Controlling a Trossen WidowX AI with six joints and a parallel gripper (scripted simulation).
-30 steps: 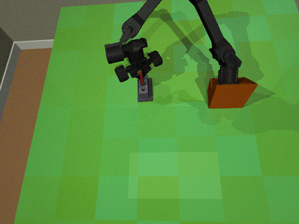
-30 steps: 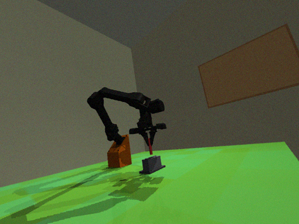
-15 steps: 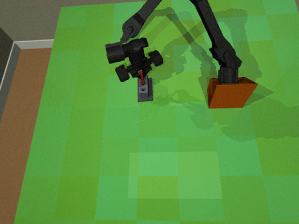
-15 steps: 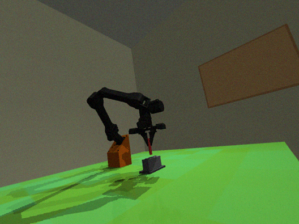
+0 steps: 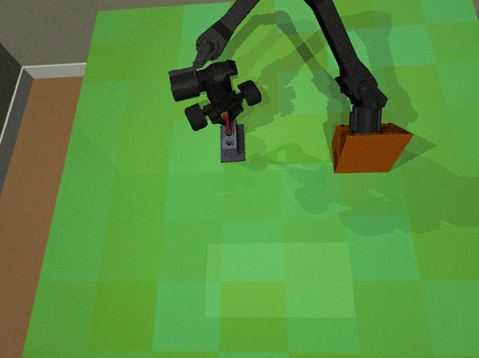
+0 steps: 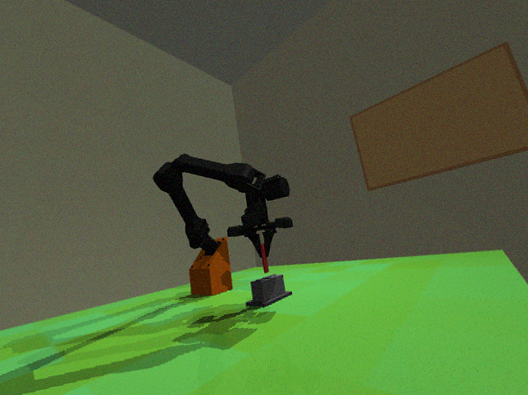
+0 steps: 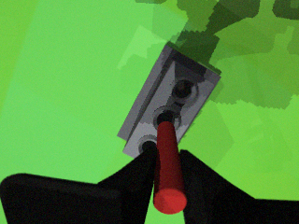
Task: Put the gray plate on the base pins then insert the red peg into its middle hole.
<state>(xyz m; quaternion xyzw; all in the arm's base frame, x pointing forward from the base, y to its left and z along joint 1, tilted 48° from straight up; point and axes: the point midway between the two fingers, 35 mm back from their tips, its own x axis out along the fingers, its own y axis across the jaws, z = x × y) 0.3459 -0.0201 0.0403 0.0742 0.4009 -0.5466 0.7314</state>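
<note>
Now: gripper tip right at the red peg. Also, from my gripper tip: gray plate 7 cm below.
</note>
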